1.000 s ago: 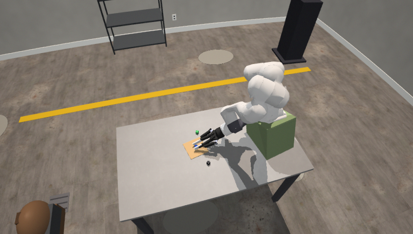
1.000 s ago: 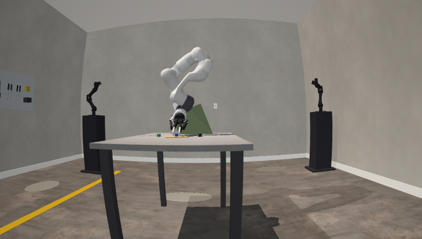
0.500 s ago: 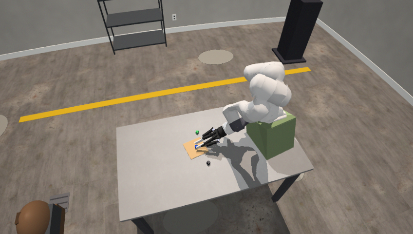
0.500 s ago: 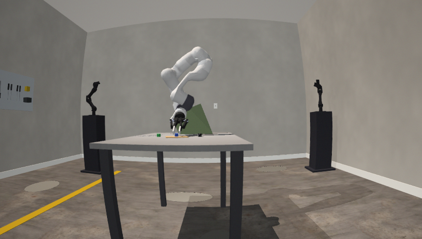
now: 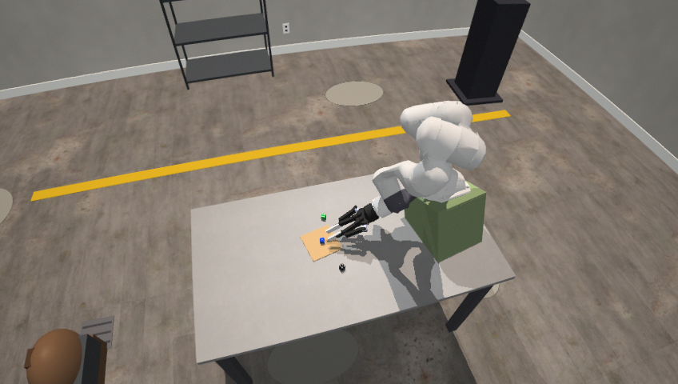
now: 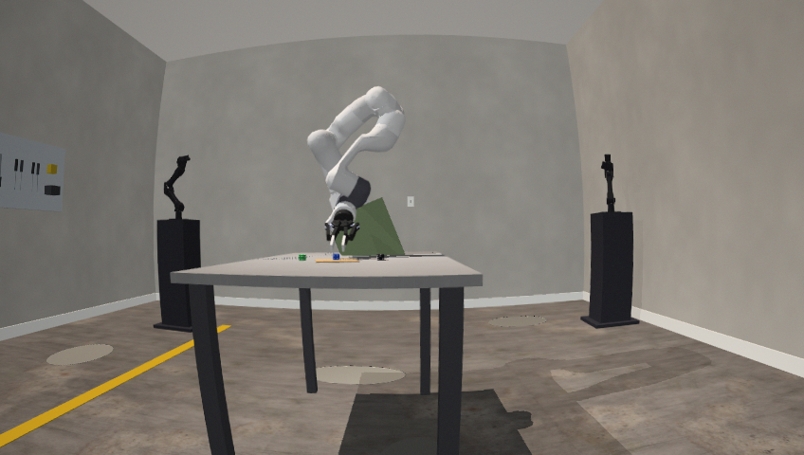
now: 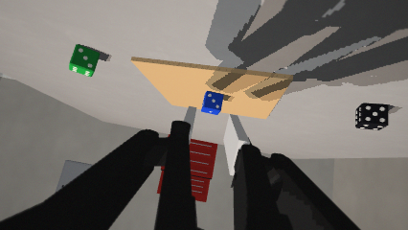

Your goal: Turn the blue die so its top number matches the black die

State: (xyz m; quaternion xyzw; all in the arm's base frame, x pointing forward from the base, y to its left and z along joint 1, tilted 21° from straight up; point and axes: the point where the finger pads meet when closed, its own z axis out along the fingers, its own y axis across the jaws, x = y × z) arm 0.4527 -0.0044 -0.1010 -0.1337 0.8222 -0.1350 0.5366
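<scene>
The blue die lies 50 mm ahead of my hand and 40 mm below it. The rest, counted from my hand: green die: 130 mm to the right, 50 mm below, 20 mm ahead; then mat: 60 mm below, 60 mm ahead; then black die: 150 mm to the left, 50 mm below.
</scene>
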